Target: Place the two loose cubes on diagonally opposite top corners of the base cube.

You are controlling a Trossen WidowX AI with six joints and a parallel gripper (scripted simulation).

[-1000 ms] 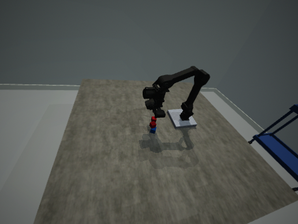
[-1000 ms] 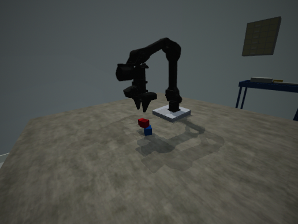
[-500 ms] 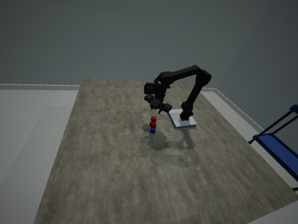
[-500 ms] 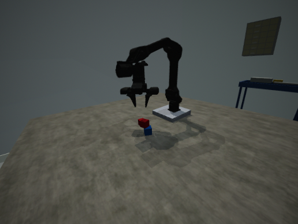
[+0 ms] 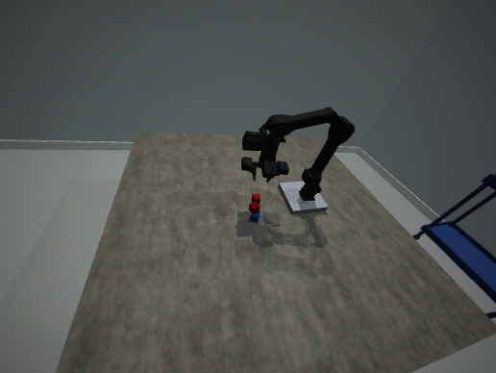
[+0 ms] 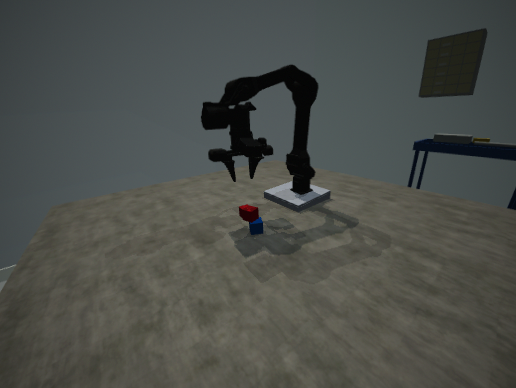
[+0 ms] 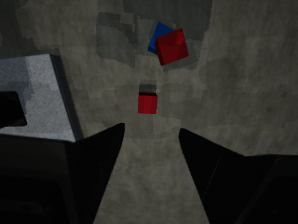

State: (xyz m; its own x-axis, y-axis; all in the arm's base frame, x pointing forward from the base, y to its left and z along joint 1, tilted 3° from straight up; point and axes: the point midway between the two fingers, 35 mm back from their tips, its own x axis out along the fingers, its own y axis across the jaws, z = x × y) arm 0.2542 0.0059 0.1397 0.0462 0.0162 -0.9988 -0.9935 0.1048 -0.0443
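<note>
Now: gripper tip 11 cm above the blue cube, 10 cm to the right of it and 2 cm short of it.
</note>
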